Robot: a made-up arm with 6 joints. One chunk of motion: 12 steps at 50 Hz.
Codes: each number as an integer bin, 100 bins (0 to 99) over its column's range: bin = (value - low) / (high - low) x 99, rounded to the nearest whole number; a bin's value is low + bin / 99 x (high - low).
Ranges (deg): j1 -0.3..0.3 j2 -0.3..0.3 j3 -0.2..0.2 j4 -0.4..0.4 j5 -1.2..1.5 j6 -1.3..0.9
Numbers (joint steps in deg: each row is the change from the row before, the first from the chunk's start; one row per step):
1: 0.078 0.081 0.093 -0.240 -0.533 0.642
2: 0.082 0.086 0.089 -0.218 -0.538 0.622
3: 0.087 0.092 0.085 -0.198 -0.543 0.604
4: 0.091 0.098 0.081 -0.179 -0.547 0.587
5: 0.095 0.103 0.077 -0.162 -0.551 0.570
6: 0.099 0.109 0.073 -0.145 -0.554 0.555
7: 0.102 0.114 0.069 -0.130 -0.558 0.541
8: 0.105 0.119 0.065 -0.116 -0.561 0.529
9: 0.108 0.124 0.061 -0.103 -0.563 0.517
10: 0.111 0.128 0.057 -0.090 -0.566 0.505
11: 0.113 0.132 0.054 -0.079 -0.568 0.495
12: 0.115 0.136 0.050 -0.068 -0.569 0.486
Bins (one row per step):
1: 62 63 73 20 24 87
2: 63 64 72 23 24 86
3: 64 65 71 25 24 86
4: 65 66 70 27 24 85
5: 65 66 69 29 24 84
6: 66 67 68 32 24 83
7: 66 68 67 33 24 83
8: 67 69 66 35 23 82
9: 67 70 65 37 23 82
10: 68 71 64 38 23 81
11: 68 71 63 40 23 81
12: 68 72 62 41 23 80

